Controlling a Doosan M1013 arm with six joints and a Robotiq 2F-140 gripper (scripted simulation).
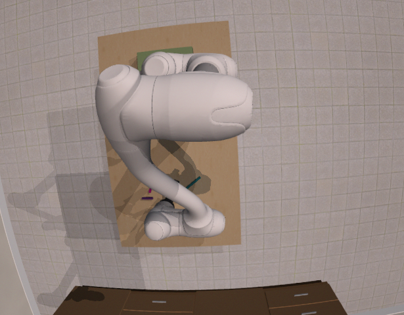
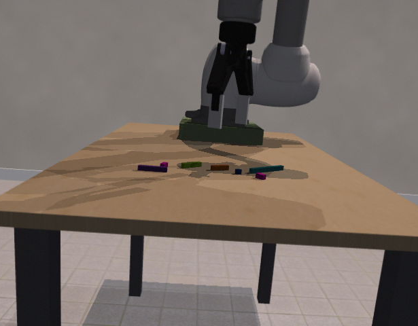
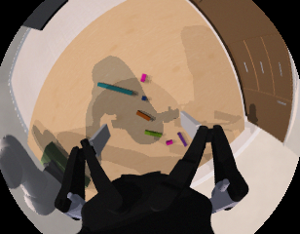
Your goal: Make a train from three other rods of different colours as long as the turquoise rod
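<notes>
Now: hand 10 cm above the orange rod, 1 cm to the left of it and 1 cm past it. From my hand the other things lie so: blue rod 10 cm below, 3 cm to the left, 1 cm ahead; then lime rod 10 cm below, 8 cm to the right; then turquoise rod 10 cm below, 9 cm to the left, 5 cm behind.
</notes>
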